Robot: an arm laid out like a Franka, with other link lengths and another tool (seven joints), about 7 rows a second.
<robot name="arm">
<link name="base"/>
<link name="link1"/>
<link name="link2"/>
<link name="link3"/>
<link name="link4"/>
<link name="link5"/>
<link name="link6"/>
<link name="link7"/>
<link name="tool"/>
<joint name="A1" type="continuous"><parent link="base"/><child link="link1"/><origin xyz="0 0 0.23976" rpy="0 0 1.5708"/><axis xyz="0 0 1"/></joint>
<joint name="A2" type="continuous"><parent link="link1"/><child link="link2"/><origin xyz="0 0 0" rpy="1.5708 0 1.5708"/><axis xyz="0 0 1"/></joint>
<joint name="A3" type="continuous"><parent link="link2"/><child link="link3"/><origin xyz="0 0.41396 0" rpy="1.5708 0 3.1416"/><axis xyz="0 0 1"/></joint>
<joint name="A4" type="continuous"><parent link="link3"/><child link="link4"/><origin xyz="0.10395 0 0" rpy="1.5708 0 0"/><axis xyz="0 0 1"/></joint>
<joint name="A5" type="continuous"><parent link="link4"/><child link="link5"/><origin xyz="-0.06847 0.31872 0" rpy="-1.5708 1.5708 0"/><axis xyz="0 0 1"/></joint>
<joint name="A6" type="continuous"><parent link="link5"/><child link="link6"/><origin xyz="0 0 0" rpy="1.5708 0 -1.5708"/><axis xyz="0 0 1"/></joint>
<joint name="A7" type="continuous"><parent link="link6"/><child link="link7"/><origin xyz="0.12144 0 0" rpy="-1.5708 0 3.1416"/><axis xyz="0 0 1"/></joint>
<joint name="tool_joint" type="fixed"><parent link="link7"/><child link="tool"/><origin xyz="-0.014 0.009 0.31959" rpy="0 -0.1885 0.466"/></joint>
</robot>
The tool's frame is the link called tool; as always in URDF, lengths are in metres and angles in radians. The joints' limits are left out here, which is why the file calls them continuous.
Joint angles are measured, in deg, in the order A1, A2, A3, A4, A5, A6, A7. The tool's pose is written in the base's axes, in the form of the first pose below.
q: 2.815, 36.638, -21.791, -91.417, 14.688, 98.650, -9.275
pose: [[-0.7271 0.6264 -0.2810 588.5], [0.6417 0.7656 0.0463 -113.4], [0.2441 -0.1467 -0.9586 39.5], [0 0 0 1]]
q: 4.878, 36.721, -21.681, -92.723, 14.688, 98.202, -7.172
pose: [[-0.7177 0.6208 -0.3156 579.0], [0.6435 0.7644 0.0403 -89.5], [0.2663 -0.1742 -0.9480 32.6], [0 0 0 1]]
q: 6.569, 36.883, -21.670, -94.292, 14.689, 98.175, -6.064
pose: [[-0.7130 0.6096 -0.3465 567.5], [0.6396 0.7679 0.0349 -71.6], [0.2873 -0.1967 -0.9374 24.1], [0 0 0 1]]
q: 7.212, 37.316, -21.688, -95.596, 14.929, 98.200, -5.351
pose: [[-0.6994 0.6092 -0.3738 556.2], [0.6449 0.7633 0.0375 -63.9], [0.3082 -0.2149 -0.9268 14.5], [0 0 0 1]]
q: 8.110, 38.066, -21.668, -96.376, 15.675, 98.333, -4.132
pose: [[-0.6831 0.6142 -0.3951 549.6], [0.6548 0.7547 0.0412 -52.0], [0.3235 -0.2306 -0.9177 4.1], [0 0 0 1]]
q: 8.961, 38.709, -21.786, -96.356, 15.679, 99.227, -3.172
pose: [[-0.6833 0.6149 -0.3937 552.9], [0.6603 0.7505 0.0260 -47.5], [0.3114 -0.2422 -0.9189 -2.7], [0 0 0 1]]
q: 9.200, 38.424, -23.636, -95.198, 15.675, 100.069, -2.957
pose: [[-0.6824 0.6386 -0.3556 568.5], [0.6816 0.7317 0.0061 -66.0], [0.2642 -0.2382 -0.9346 6.8], [0 0 0 1]]
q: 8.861, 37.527, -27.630, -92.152, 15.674, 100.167, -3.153
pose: [[-0.6683 0.6868 -0.2856 594.3], [0.7220 0.6914 -0.0267 -111.8], [0.1792 -0.2240 -0.9580 36.8], [0 0 0 1]]
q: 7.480, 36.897, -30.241, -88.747, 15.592, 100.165, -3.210
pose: [[-0.6476 0.7294 -0.2206 616.4], [0.7550 0.6533 -0.0565 -155.8], [0.1029 -0.2031 -0.9737 66.5], [0 0 0 1]]
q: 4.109, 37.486, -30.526, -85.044, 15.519, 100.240, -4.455
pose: [[-0.6350 0.7530 -0.1725 632.5], [0.7705 0.6335 -0.0709 -198.9], [0.0559 -0.1779 -0.9825 81.7], [0 0 0 1]]
